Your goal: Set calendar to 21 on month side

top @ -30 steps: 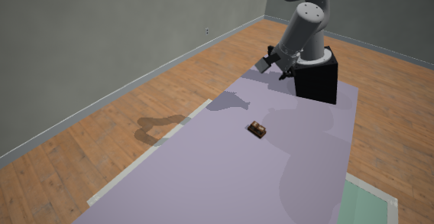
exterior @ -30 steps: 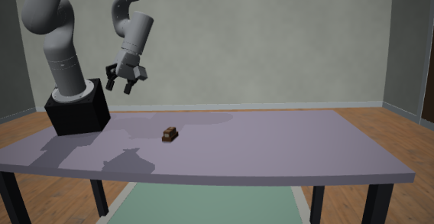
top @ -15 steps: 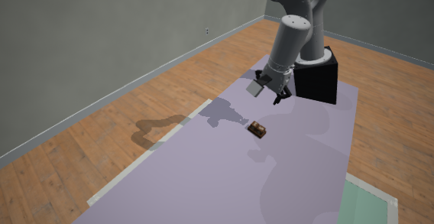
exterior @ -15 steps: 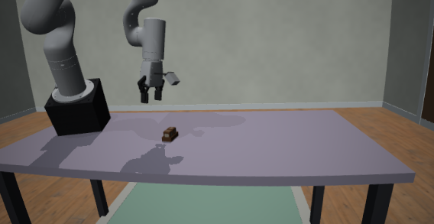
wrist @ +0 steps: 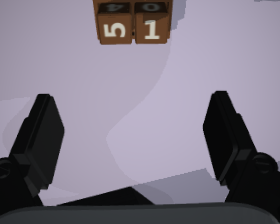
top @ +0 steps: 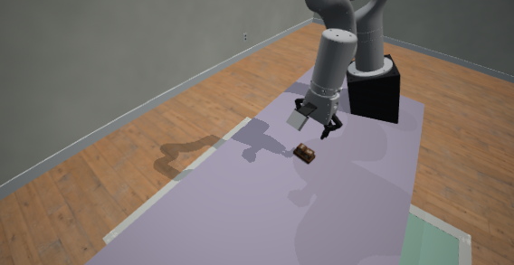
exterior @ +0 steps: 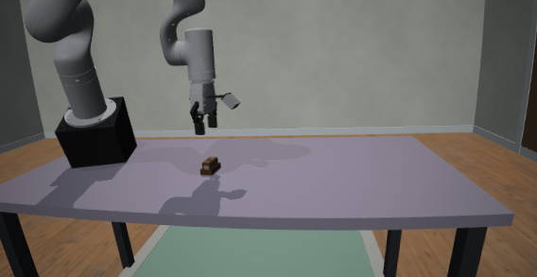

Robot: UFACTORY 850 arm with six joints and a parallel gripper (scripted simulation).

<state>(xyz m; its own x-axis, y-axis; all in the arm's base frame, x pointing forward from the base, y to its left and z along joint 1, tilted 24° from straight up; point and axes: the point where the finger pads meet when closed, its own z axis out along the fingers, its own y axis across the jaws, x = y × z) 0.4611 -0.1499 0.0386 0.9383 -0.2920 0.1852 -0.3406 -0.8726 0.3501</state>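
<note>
My hand is 13 cm above the brown cube, 2 cm to the left of it and 1 cm past it. Round my hand: digit cube 13 cm below, 2 cm to the left, 1 cm ahead; brown tray 14 cm below.
</note>
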